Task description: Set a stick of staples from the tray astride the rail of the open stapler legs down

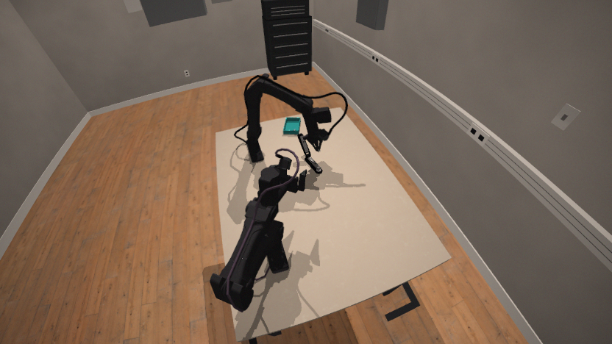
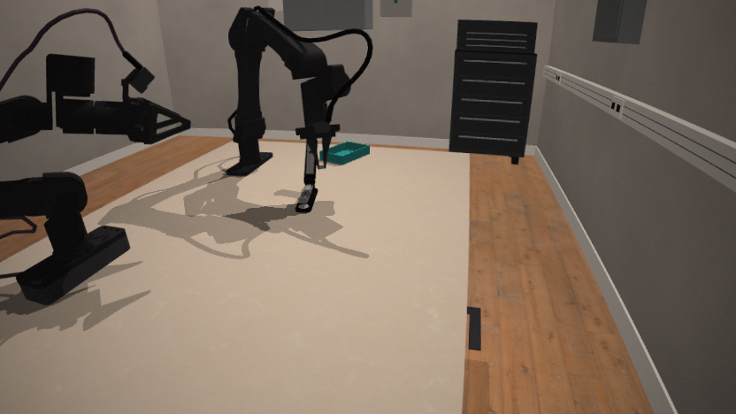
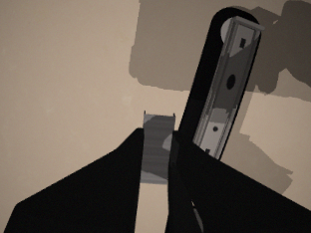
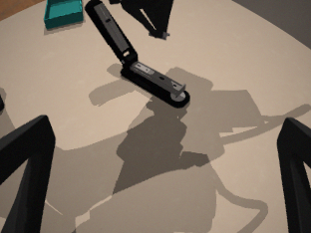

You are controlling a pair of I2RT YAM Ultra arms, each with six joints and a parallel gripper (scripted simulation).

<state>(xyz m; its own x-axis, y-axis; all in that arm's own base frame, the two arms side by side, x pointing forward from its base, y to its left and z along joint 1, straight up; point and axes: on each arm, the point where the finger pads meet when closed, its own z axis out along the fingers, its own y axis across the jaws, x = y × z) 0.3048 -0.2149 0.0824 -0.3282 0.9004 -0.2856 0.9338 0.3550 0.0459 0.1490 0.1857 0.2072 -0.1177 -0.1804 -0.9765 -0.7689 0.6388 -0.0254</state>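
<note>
My left hand is 4 cm past the black stapler, 4 cm above it and 2 cm to the right of it. Also, from my left hand: staple stick: 1 cm below; teal tray: 34 cm to the left, 7 cm below, 6 cm behind.
</note>
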